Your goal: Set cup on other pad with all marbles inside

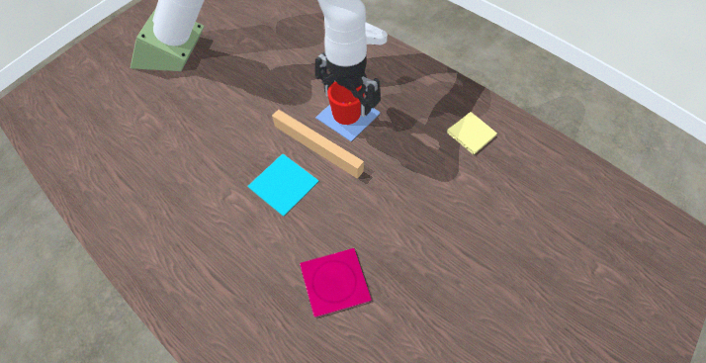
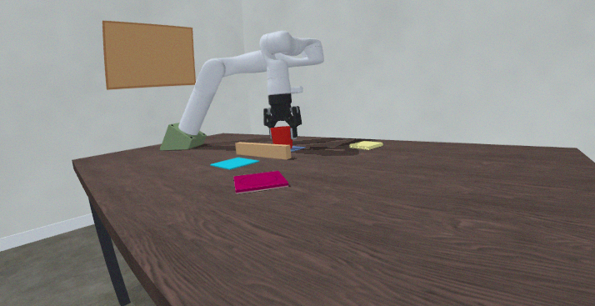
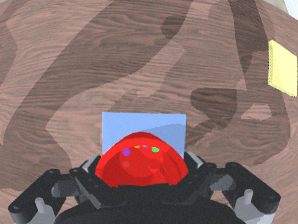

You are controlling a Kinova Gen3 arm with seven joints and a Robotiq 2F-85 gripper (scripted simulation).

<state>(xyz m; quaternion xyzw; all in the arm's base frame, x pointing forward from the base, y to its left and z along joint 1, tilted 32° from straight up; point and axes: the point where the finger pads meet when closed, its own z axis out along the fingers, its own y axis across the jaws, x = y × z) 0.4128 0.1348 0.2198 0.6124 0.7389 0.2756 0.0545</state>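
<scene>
The red cup is 2 cm below my hand. From my hand the other things lie so: tan rail: 3 cm ahead, 10 cm to the right, 3 cm below; cyan pad: 6 cm ahead, 20 cm to the right, 5 cm below.
</scene>
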